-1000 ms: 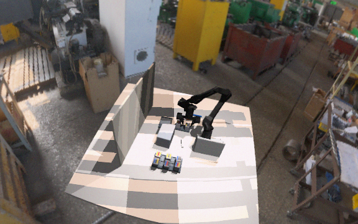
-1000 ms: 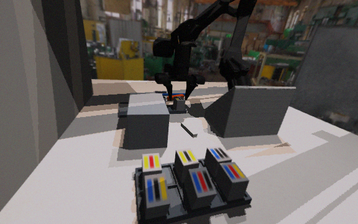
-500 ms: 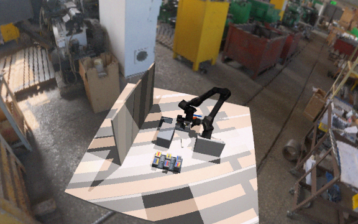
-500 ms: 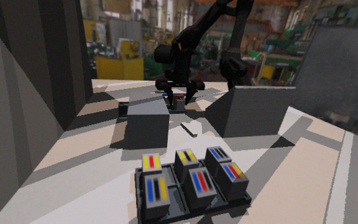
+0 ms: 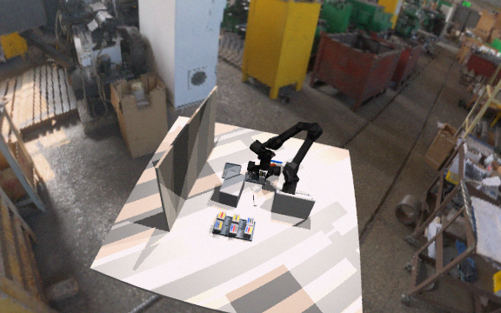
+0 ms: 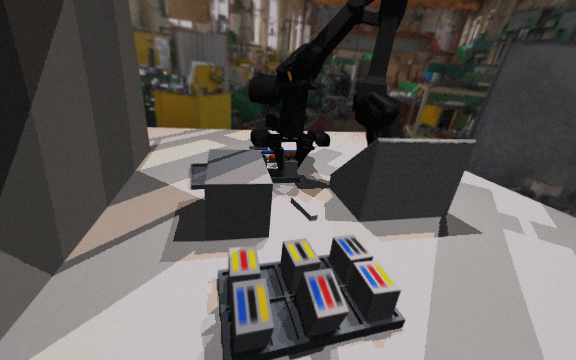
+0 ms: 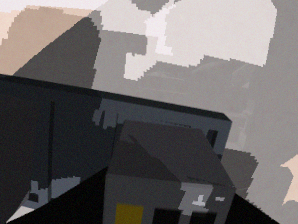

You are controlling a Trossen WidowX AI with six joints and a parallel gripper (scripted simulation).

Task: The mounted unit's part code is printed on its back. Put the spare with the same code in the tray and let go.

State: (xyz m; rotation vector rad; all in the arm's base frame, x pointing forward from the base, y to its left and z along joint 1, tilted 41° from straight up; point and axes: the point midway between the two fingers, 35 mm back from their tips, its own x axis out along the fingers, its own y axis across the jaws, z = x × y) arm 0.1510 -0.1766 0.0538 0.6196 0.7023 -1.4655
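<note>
Now: gripper tip 18 cm short of the dark tray, 2 cm to the left of it and 1 cm above it. From my gripper tip the other things lie so: grey box (14 cm ahead, 17 cm to the left, 3 cm above); then grey bar (1 cm ahead, 16 cm to the left, 1 cm below); then grey block (2 cm above).
</note>
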